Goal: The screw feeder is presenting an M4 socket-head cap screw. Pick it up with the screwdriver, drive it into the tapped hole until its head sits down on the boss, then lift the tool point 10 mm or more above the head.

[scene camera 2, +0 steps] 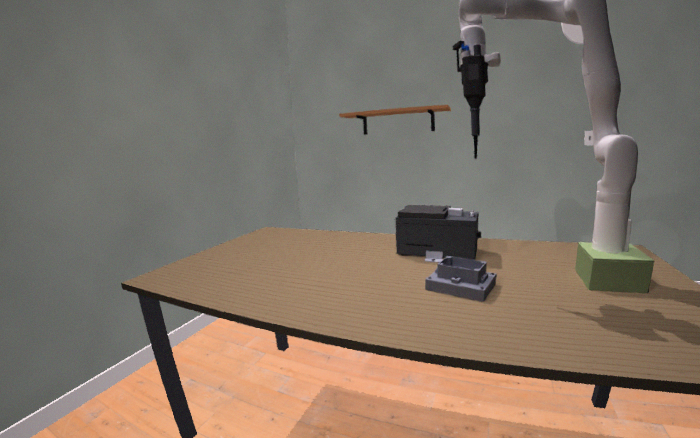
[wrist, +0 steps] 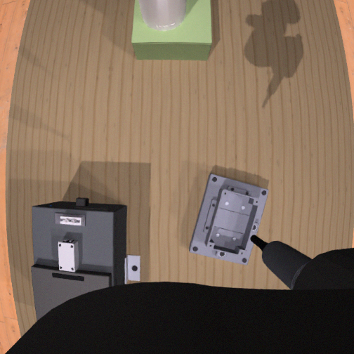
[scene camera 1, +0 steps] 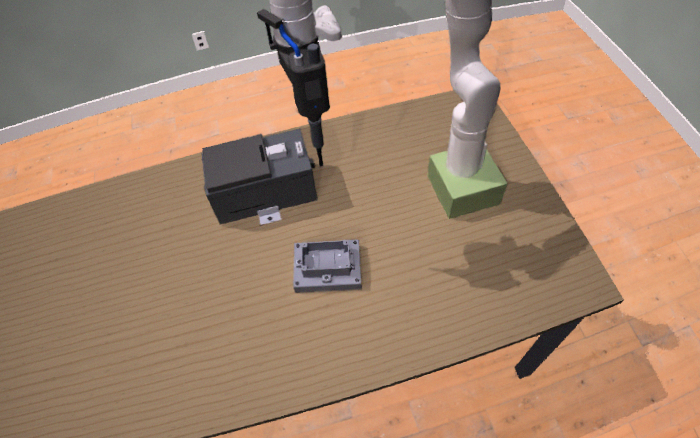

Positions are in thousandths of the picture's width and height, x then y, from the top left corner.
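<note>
There's a dark lid (scene camera 1: 339,371) that I can see, and the wrist view has the lid too (wrist: 137,823). I can also see a grey fixture block (scene camera 1: 484,647), and you'd find that block in scene camera 2 (scene camera 2: 665,663) and in the wrist view (wrist: 597,538). Then there's a dark screw feeder (scene camera 1: 429,435), with the feeder also visible in scene camera 2 (scene camera 2: 658,549) and in the wrist view (wrist: 273,677).
</note>
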